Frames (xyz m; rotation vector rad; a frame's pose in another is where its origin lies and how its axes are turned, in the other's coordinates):
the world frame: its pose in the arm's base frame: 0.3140 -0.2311 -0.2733 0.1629 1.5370 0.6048
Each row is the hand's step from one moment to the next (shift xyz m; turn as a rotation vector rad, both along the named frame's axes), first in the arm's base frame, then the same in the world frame.
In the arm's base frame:
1: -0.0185 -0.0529 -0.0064 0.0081 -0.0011 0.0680
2: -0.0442 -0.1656 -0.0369 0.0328 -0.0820 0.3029
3: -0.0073 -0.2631 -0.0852 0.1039 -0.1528 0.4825
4: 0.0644 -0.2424 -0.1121 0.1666 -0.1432 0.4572
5: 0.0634 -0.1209 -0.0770 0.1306 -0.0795 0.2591
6: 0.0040 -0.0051 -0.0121 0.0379 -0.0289 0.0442
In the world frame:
1: -0.0173 -0.0428 -0.0324 -0.0612 0.0286 0.0113
2: -0.0404 -0.1454 -0.0892 -0.3080 0.0630 0.0263
3: -0.0457 -0.2600 -0.0827 -0.5050 0.0679 0.0856
4: -0.0180 -0.2740 -0.0097 -0.4831 0.0477 0.1470
5: 0.0072 -0.1547 0.0241 -0.2759 0.0189 0.1186
6: 0.0080 -0.0110 0.0018 -0.0554 -0.0139 0.0311

